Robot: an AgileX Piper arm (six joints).
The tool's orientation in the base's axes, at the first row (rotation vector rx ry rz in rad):
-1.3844 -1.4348 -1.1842
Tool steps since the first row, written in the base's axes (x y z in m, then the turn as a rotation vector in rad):
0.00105 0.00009 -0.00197 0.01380 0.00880 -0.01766
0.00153 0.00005 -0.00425 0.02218 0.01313 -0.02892
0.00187 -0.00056 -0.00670 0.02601 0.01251 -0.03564
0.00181 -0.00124 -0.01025 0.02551 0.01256 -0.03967
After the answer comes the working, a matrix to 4 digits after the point.
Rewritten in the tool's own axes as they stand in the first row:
-0.00197 0.00086 0.00063 -0.01601 0.01176 0.01361
-0.00422 0.00112 0.00117 -0.02650 0.01888 0.02102
-0.00676 0.00126 0.00119 -0.03346 0.02209 0.02227
-0.01035 0.00089 0.00139 -0.03729 0.02121 0.02327

The tool's axes in the first row as the columns of a matrix, in the base's axes (rounded; the answer above uses it unrounded):
-0.0814 0.9949 0.0588
0.2464 -0.0370 0.9685
0.9657 0.0933 -0.2421

